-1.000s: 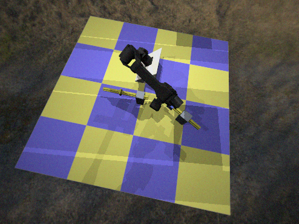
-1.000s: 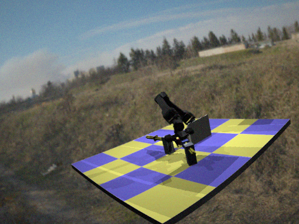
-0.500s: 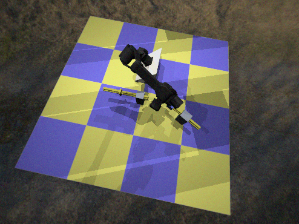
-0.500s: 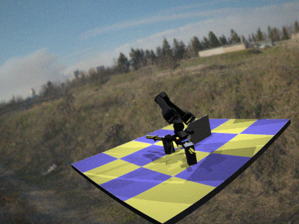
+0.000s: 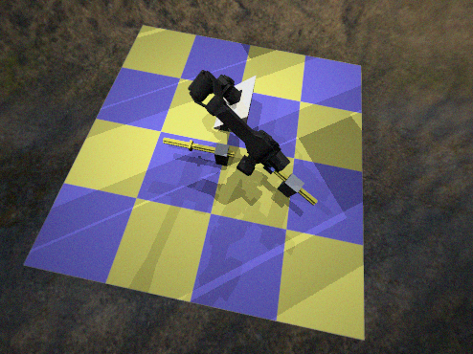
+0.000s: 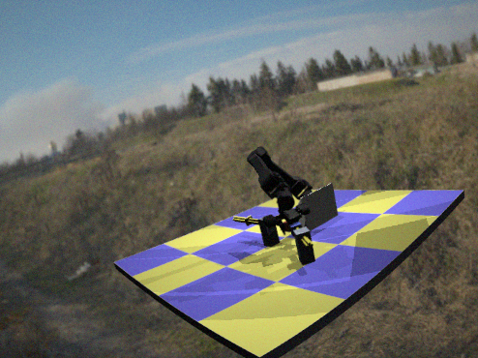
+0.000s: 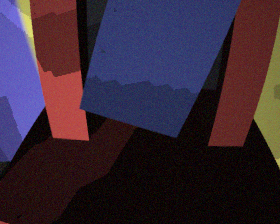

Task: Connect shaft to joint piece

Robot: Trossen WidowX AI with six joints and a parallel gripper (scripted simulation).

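Right now my gripper tip is 4 cm below the red joint piece, 3 cm to the right of it and 1 cm short of it.
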